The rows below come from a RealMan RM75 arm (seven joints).
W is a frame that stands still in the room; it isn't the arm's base.
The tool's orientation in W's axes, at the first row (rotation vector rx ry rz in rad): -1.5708, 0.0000, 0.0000
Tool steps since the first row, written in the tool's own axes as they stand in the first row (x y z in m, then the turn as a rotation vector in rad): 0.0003, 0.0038, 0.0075, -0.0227, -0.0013, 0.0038; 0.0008, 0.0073, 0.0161, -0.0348, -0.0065, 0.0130; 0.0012, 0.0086, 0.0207, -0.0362, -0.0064, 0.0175; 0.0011, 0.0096, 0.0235, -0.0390, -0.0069, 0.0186; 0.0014, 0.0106, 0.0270, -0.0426, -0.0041, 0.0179; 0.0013, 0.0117, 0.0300, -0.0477, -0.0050, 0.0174; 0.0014, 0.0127, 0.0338, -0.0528, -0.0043, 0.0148
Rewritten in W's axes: 0.0003, 0.0075, -0.0038, -0.0227, 0.0038, 0.0013; 0.0008, 0.0161, -0.0073, -0.0348, 0.0130, 0.0065; 0.0012, 0.0207, -0.0086, -0.0362, 0.0175, 0.0064; 0.0011, 0.0235, -0.0096, -0.0390, 0.0186, 0.0069; 0.0014, 0.0270, -0.0106, -0.0426, 0.0179, 0.0041; 0.0013, 0.0300, -0.0117, -0.0477, 0.0174, 0.0050; 0.0014, 0.0338, -0.0127, -0.0528, 0.0148, 0.0043
